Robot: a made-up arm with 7 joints.
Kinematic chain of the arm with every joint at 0, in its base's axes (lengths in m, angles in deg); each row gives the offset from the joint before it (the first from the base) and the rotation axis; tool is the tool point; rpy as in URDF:
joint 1: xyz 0 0 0.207 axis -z
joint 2: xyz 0 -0.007 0.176 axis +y
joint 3: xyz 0 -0.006 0.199 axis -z
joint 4: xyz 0 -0.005 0.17 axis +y
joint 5: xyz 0 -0.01 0.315 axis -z
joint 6: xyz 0 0 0.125 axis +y
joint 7: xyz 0 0 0.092 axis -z
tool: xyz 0 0 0 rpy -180 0 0
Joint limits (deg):
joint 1: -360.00..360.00
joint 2: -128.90..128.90
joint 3: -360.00..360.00
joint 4: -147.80..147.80
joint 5: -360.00..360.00
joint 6: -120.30..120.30
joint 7: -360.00..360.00
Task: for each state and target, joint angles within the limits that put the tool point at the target. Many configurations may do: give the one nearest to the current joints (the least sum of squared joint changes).
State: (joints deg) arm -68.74 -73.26 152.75 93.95 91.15 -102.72 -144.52
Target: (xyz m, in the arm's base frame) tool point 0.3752 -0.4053 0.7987
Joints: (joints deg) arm -91.30 -28.97 125.74 63.86 85.24 -97.93 -144.52
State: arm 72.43 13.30 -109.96 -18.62 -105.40 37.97 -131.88
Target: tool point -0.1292 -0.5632 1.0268
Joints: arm 77.81 34.39 -114.45 -26.03 -106.38 33.73 -131.88
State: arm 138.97 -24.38 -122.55 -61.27 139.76 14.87 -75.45
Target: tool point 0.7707 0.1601 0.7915
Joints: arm 181.07 -69.91 -119.97 -21.05 139.32 7.97 -75.45
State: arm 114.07 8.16 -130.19 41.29 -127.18 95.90 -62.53
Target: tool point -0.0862 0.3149 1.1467
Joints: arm 78.97 -18.04 -138.14 12.62 -126.94 79.25 -62.53
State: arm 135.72 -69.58 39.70 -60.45 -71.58 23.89 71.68
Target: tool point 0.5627 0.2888 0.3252
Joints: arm 120.38 -50.42 39.50 -90.72 -74.09 28.55 71.68
